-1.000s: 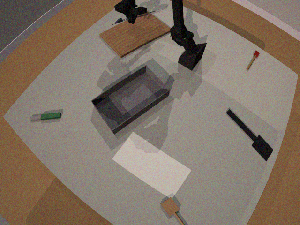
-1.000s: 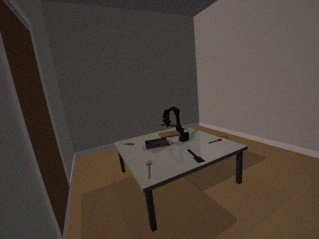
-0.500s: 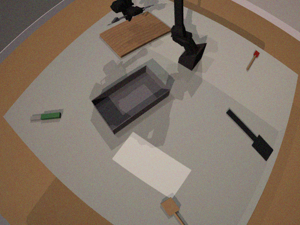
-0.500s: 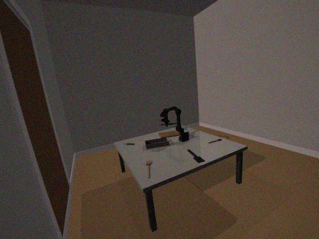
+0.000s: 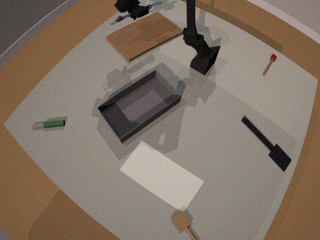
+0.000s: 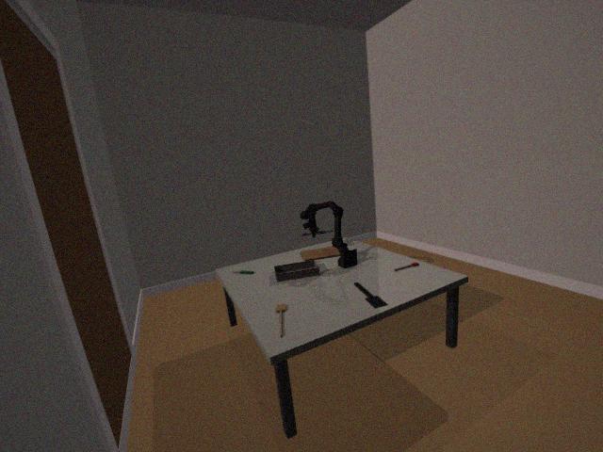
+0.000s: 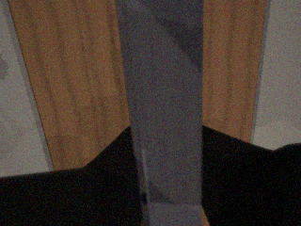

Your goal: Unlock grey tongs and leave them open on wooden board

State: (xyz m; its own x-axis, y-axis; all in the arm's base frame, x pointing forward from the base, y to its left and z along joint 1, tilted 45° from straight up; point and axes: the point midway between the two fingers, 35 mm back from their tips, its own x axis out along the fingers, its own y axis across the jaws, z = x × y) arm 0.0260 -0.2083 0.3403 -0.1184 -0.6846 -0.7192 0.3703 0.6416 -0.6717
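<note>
My gripper tip is 150 mm above the wooden board, 60 mm past it and 20 mm to the right of it. From my gripper tip the other things lie so: green-handled tool 630 mm ahead, 150 mm below, 90 mm to the right; then roasting tin 340 mm ahead, 240 mm to the left, 130 mm below; then yellow tab 30 mm above, 10 mm behind.
</note>
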